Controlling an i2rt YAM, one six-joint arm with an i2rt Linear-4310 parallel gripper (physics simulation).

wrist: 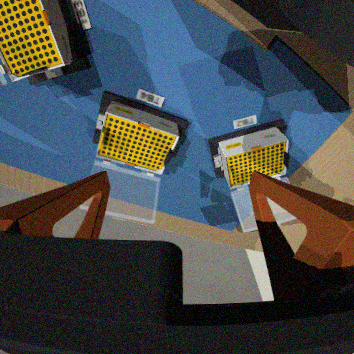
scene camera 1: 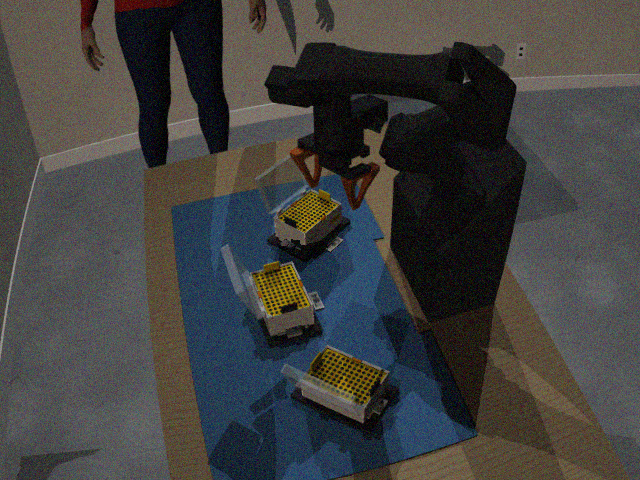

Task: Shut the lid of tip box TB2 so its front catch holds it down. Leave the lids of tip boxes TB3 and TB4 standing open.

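Seen in the pictures: gripper, fingertip midpoint: (wrist: pixel 178 178) (scene camera 1: pixel 334 197); arm's base at its link origin: (scene camera 1: pixel 452 172).
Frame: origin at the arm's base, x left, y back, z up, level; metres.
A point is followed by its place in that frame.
Tip box TB2 (scene camera 1: pixel 345 379) @(y -0.238, x 0.264, z -0.197 m) (wrist: pixel 256 162) @(y -0.234, x 0.254, z -0.198 m) is the nearest box in the scene view and the right one in the wrist view. Its clear lid (scene camera 1: pixel 316 381) @(y -0.289, x 0.318, z -0.110 m) (wrist: pixel 242 210) @(y -0.319, x 0.286, z -0.154 m) stands open on the side away from the arm; a finger partly covers it in the wrist view. TB4 (scene camera 1: pixel 283 294) @(y -0.319, x 0.056, z -0.198 m) (wrist: pixel 139 142) @(y -0.316, x 0.047, z -0.198 m) is the middle box, its clear lid (scene camera 1: pixel 235 279) @(y -0.398, x 0.090, z -0.111 m) (wrist: pixel 132 192) @(y -0.390, x 0.076, z -0.158 m) open. TB3 (scene camera 1: pixel 309 214) @(y -0.246, x -0.160, z -0.198 m) (wrist: pixel 27 37) @(y -0.254, x -0.156, z -0.198 m) is the farthest box, its clear lid (scene camera 1: pixel 279 187) @(y -0.302, x -0.216, z -0.160 m) open. My gripper (scene camera 1: pixel 334 196) @(y -0.220, x 0.039, z -0.001 m) (wrist: pixel 178 178) @(y -0.220, x 0.039, z -0.001 m) is open and empty, above and beside TB3, far from TB2.
The boxes sit in dark holders on a blue mat (scene camera 1: pixel 206 361) @(y -0.478, x 0.154, z -0.255 m) (wrist: pixel 165 30) @(y -0.157, x -0.004, z -0.255 m) on a wooden table (scene camera 1: pixel 160 289) @(y -0.578, x -0.047, z -0.258 m). The black arm base (scene camera 1: pixel 449 248) @(y -0.038, x 0.121, z -0.068 m) stands on the right of the table in the scene view. A person (scene camera 1: pixel 175 62) stands behind the far table edge.
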